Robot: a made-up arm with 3 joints. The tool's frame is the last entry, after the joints. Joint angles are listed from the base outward. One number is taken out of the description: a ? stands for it. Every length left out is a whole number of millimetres.
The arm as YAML. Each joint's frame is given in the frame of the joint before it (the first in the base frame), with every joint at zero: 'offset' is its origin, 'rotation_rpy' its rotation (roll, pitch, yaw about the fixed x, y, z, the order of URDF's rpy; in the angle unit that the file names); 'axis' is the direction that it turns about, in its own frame. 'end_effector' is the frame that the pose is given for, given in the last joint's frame.
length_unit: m
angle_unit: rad
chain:
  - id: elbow
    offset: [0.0, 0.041, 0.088]
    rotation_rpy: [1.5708, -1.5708, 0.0]
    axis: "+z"
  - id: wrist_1
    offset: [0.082, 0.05, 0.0]
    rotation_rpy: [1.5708, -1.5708, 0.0]
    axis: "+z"
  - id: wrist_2
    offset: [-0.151, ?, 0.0]
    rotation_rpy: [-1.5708, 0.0, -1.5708]
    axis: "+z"
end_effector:
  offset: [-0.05, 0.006, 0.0]
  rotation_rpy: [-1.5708, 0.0, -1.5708]
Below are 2 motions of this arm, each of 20 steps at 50 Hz.
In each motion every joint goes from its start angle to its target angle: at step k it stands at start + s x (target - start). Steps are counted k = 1, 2, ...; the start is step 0. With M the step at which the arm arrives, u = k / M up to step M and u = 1 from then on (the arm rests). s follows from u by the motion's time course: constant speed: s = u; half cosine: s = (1 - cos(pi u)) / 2; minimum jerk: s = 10 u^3 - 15 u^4 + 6 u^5.
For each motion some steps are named. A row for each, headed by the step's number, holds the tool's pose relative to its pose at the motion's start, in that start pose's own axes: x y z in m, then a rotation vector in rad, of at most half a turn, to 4 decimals.
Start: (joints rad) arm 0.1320 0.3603 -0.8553
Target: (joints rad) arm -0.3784 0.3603 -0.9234
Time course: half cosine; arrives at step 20
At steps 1, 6, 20:
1: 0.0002 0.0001 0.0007 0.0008 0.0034 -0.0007
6: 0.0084 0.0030 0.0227 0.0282 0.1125 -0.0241
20: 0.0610 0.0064 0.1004 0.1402 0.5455 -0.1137

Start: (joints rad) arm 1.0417 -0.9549 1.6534
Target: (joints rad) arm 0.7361 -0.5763 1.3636
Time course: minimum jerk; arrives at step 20
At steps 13, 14, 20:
13: 0.0259 -0.0334 -0.0161 0.1789 0.3813 -0.2848
14: 0.0276 -0.0365 -0.0184 0.1968 0.4194 -0.3097
20: 0.0311 -0.0437 -0.0242 0.2381 0.5069 -0.3649

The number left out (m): -0.112
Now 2 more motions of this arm.
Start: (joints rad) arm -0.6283 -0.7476 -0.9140
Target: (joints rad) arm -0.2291 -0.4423 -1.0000
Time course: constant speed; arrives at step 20
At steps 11, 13, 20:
11: -0.0167 -0.0017 -0.0058 0.2080 -0.1260 0.0547
13: -0.0198 -0.0021 -0.0080 0.2428 -0.1516 0.0672
20: -0.0298 -0.0036 -0.0187 0.3564 -0.2469 0.1166

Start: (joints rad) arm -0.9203 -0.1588 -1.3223
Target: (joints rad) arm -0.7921 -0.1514 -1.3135
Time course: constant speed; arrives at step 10
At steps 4, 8, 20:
4: 0.0028 0.0005 -0.0092 0.0085 -0.0542 0.0009
8: 0.0061 0.0011 -0.0182 0.0169 -0.1084 0.0018
20: 0.0079 0.0014 -0.0226 0.0210 -0.1355 0.0022

